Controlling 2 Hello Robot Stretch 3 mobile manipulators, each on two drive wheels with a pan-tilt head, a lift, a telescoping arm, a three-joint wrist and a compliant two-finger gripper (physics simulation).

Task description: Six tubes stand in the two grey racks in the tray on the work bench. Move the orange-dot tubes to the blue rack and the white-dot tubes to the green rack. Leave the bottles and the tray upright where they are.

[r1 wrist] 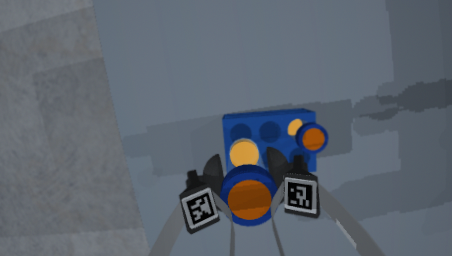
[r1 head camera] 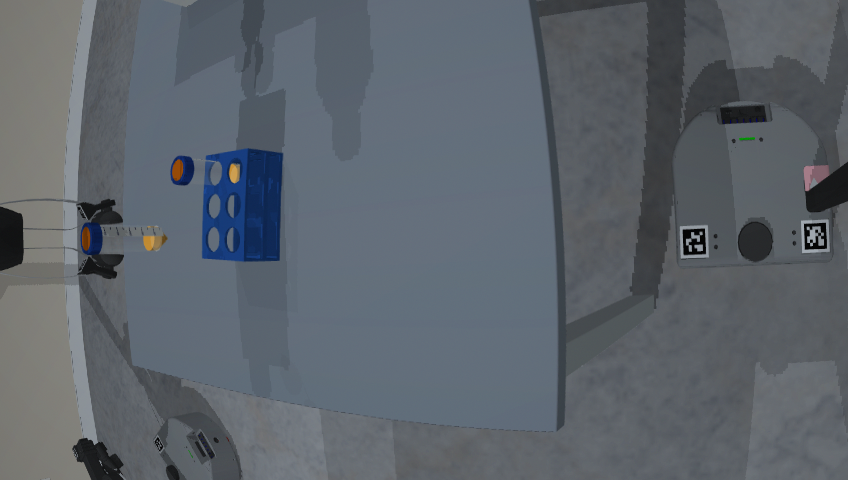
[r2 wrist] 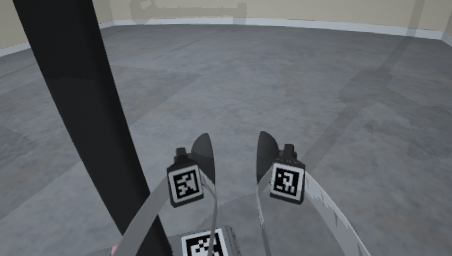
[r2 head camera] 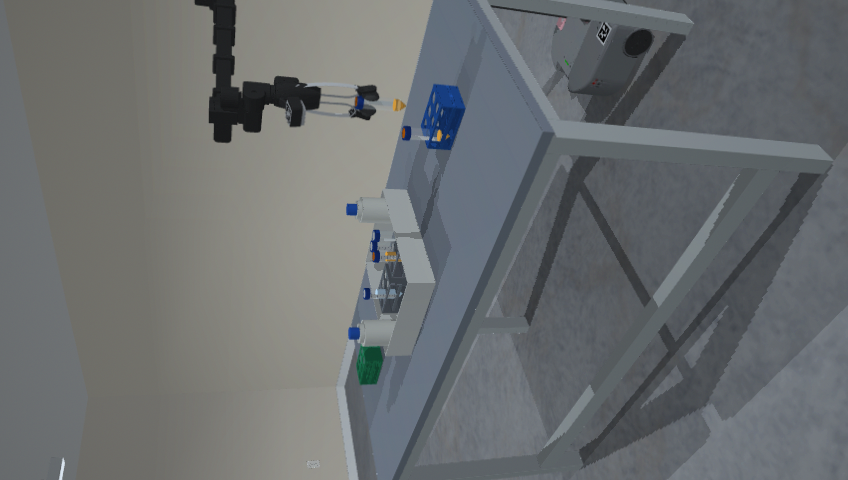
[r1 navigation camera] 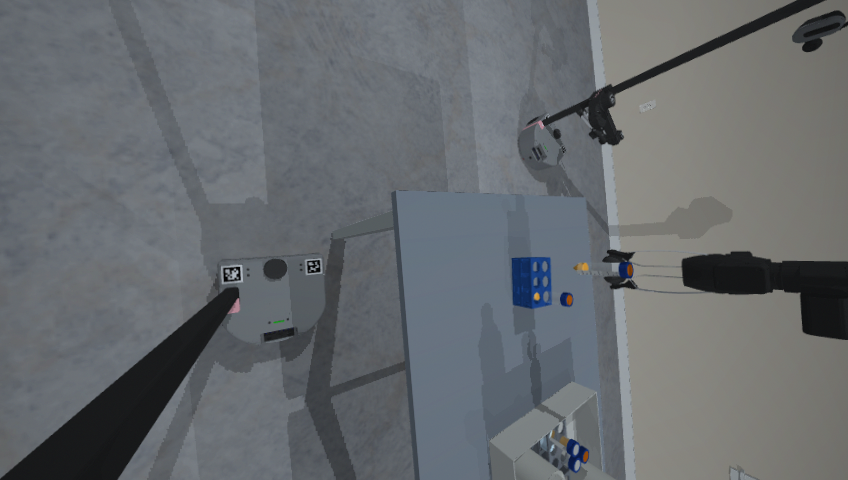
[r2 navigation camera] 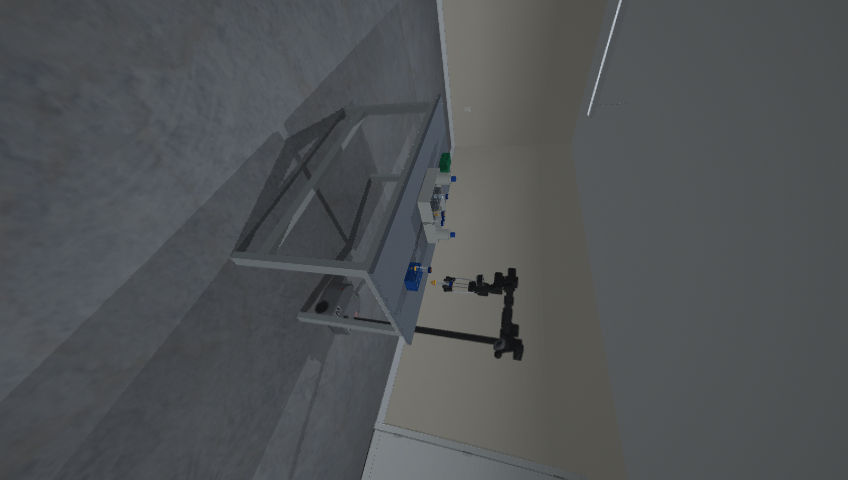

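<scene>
r1's gripper is shut on an upright orange-dot tube, its tip above the blue rack and apart from it. Another orange-dot tube stands in a corner hole there. In the r2 head view, the tray holds one orange-dot tube, three other blue-capped tubes and two upright bottles. The green rack is beyond the tray. r2's gripper is open and empty, away from the bench.
The work bench has a frame of legs and crossbars. r1's base stands beside it. r2's base stands past the blue rack's end. r2's dark mast is left of its gripper. A wall runs behind.
</scene>
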